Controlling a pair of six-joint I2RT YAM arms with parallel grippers.
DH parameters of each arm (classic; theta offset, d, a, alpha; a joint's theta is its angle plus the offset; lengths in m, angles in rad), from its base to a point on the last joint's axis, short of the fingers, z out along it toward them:
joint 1: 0 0.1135 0.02 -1.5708
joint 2: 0 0 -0.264 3.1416
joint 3: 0.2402 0 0.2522 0
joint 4: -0.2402 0 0.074 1.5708
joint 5: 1.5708 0 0 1.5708
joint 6: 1.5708 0.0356 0 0
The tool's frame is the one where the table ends.
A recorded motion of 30 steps. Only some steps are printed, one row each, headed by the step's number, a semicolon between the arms.
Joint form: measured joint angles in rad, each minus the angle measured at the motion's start. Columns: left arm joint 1, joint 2, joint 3, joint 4, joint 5, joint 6; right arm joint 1, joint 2, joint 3, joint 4, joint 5, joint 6.
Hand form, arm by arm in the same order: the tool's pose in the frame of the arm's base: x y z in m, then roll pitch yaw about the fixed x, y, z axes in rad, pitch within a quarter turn. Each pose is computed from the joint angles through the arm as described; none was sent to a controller.
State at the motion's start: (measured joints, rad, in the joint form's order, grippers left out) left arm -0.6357 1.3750 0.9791 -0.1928 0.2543 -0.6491; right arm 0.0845 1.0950 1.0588 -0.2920 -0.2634 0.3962
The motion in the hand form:
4: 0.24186 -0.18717 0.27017 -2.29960 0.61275 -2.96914; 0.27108 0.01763 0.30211 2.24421 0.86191 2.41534
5: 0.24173 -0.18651 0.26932 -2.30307 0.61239 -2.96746; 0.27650 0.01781 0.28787 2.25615 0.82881 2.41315
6: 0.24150 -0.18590 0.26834 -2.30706 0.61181 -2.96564; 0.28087 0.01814 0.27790 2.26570 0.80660 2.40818
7: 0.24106 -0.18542 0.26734 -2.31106 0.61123 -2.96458; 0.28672 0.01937 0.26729 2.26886 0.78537 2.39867
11: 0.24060 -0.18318 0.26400 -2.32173 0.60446 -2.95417; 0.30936 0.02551 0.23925 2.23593 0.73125 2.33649
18: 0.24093 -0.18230 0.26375 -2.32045 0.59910 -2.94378; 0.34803 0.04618 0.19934 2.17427 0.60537 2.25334
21: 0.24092 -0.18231 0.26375 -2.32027 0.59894 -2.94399; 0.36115 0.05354 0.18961 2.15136 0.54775 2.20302
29: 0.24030 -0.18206 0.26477 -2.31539 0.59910 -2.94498; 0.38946 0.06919 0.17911 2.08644 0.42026 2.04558
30: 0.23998 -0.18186 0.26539 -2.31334 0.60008 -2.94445; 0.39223 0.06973 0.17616 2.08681 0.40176 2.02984
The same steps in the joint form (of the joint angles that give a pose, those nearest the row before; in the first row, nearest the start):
4: 0.0054 -0.0061 -0.0138 0.0000 -0.0091 -0.0027; -0.0511 0.0912 -0.1552 0.1430 0.0202 0.0839
5: 0.0065 -0.0072 -0.0172 0.0000 -0.0122 -0.0027; -0.0507 0.1221 -0.1831 0.1774 0.0233 0.1049
6: 0.0072 -0.0084 -0.0210 0.0000 -0.0160 -0.0031; -0.0492 0.1480 -0.1995 0.2030 0.0305 0.1209
7: 0.0072 -0.0099 -0.0252 0.0000 -0.0198 -0.0034; -0.0446 0.1820 -0.2144 0.2396 0.0389 0.1408
11: 0.0111 -0.0130 -0.0374 -0.0004 -0.0309 -0.0099; -0.0248 0.3090 -0.2327 0.3822 0.0652 0.2197
18: 0.0137 -0.0137 -0.0385 -0.0012 -0.0340 -0.0179; 0.0301 0.5383 -0.1888 0.5619 0.0919 0.3841
21: 0.0137 -0.0137 -0.0385 -0.0012 -0.0336 -0.0179; 0.0481 0.6092 -0.1541 0.5982 0.1129 0.4639
29: 0.0137 -0.0175 -0.0385 -0.0019 -0.0290 -0.0179; 0.0851 0.7366 -0.0561 0.6527 0.1938 0.6649
30: 0.0137 -0.0198 -0.0385 -0.0023 -0.0282 -0.0179; 0.0858 0.7523 -0.0473 0.6554 0.2007 0.6882

